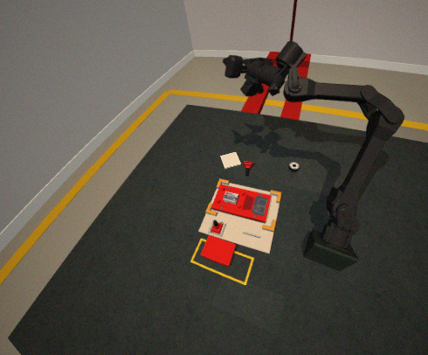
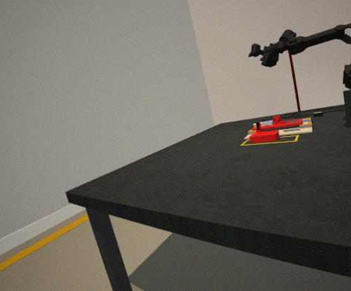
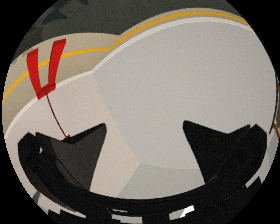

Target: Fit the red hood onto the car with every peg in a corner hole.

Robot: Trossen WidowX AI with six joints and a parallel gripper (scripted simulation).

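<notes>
The red hood is 100 mm behind my gripper tip, 510 mm to the left of it and 380 mm below it. Round my gripper tip: dark ring (280 mm behind, 90 mm to the left, 380 mm below); beige jig plate (120 mm behind, 340 mm to the left, 380 mm below); grey engine block (80 mm behind, 320 mm to the left, 370 mm below).
</notes>
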